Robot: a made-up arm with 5 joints.
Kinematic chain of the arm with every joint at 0, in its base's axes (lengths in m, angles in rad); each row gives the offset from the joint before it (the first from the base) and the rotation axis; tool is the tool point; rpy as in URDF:
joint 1: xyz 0 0 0.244 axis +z
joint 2: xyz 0 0 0 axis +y
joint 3: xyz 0.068 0 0.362 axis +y
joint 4: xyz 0.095 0 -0.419 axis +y
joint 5: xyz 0.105 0 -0.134 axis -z
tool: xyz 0 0 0 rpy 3.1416 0 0
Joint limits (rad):
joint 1: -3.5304..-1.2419
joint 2: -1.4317..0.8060
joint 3: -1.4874..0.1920
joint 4: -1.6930..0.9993
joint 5: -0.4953..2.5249
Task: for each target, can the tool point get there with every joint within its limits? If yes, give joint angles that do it. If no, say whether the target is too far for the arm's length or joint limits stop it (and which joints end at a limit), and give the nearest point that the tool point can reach.
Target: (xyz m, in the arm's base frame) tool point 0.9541 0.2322 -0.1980
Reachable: no: too far | nearest point 0.1492 0.0363 0.0838 | short by 0.875 m
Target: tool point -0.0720 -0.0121 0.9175
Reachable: yes | joints -2.9748 -0.9800 -0.9774 -0.6166 1.6941
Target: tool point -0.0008 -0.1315 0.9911
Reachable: yes | joints -1.5772 -0.8596 -1.2508 -0.0641 2.1553
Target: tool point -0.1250 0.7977 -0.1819
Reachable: no: joint limits stop it (at a limit: joint 1, joint 2) | nearest point -0.3809 0.1561 -0.1453 | short by 0.692 m
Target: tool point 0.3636 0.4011 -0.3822
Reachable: no: joint limits stop it (at a limit: joint 2, joint 3) | nearest point 0.0778 0.0858 0.0215 | short by 0.587 m
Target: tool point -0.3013 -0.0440 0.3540
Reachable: yes | joints -2.9966 -0.4068 0.0133 -1.1492 1.2919
